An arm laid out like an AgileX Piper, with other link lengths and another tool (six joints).
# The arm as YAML. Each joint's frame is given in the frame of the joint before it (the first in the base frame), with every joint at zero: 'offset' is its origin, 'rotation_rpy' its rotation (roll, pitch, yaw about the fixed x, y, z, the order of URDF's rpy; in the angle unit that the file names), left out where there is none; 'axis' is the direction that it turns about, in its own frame. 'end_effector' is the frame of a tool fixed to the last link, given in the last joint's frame.
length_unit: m
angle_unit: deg
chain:
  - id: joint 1
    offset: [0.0, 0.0, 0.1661]
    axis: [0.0, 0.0, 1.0]
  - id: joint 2
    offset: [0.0, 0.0, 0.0]
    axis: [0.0, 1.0, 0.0]
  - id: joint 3
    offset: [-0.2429, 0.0, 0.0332]
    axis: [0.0, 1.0, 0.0]
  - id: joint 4
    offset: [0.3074, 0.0, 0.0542]
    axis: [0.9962, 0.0, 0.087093]
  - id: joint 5
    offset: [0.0, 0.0, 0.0]
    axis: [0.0, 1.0, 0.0]
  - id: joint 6
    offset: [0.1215, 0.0, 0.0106]
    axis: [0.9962, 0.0, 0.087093]
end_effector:
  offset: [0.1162, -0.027, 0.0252]
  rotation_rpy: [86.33, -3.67, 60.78]
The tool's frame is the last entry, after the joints.
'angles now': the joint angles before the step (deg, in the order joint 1, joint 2, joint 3, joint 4, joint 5, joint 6). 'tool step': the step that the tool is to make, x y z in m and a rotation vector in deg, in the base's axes. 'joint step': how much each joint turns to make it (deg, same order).
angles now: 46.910, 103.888, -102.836, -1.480, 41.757, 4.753
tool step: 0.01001, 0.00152, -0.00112, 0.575, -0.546, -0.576
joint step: -0.603, 1.577, -1.338, 0.001, -1.032, -0.001
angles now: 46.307, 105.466, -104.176, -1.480, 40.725, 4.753
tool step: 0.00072, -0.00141, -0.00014, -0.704, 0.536, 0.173
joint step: -0.262, 0.524, -1.219, 0.467, 1.564, -0.717
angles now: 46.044, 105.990, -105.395, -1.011, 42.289, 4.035
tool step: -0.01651, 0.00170, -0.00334, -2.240, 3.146, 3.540
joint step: -0.094, -0.123, -1.660, 4.465, 5.658, -4.845
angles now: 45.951, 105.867, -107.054, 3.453, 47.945, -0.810
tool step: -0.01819, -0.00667, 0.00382, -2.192, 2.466, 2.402
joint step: 0.000, -1.646, -0.566, 2.114, 5.671, -2.467
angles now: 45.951, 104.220, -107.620, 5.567, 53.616, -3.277
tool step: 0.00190, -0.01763, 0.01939, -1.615, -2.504, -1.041
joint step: -0.330, -2.304, -0.225, -3.243, 1.921, 0.421
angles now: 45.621, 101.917, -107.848, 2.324, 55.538, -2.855
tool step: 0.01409, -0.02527, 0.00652, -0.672, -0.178, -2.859
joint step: -2.590, -0.953, -0.206, -0.775, 1.496, 0.232
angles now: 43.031, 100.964, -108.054, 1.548, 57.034, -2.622
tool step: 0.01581, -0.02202, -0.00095, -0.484, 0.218, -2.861
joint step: -2.635, -0.073, -0.003, -0.380, 0.557, 0.224
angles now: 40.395, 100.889, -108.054, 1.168, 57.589, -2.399
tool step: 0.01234, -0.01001, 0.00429, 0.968, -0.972, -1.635
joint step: -1.633, 0.001, -0.002, 0.124, -1.365, -0.001
